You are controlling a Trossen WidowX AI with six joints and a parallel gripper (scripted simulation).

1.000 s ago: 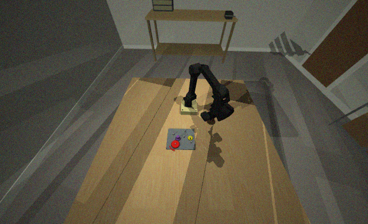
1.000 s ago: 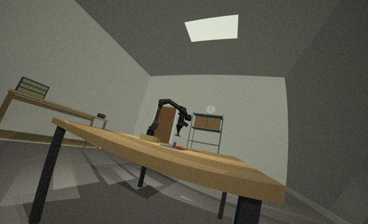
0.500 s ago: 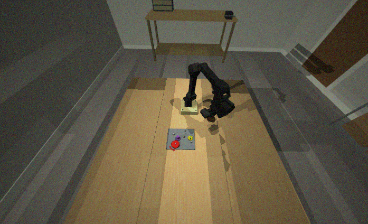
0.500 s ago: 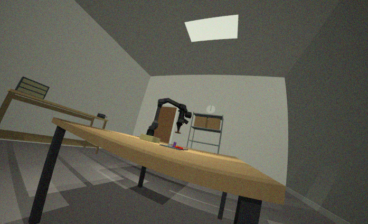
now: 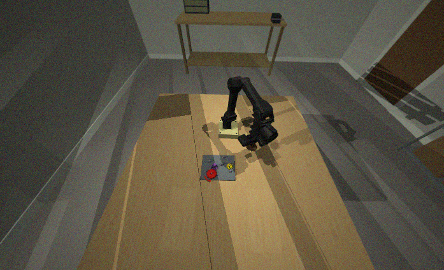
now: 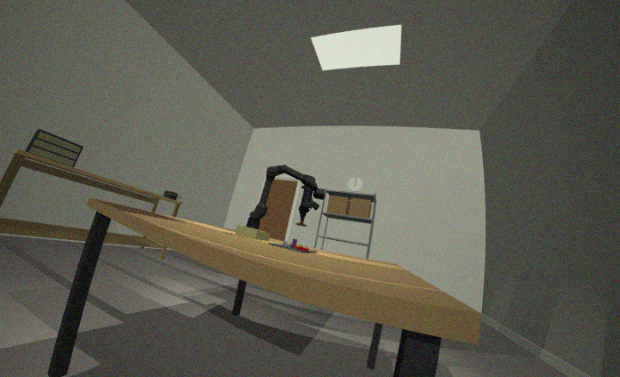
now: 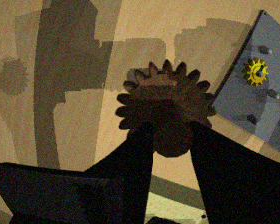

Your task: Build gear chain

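My gripper tip is 70 mm short of the small purple gear, 220 mm to the left of it and 140 mm above it. The rest, counted from my gripper tip: red gear 120 mm ahead, 240 mm to the right, 140 mm below; then brown gear 10 mm below.
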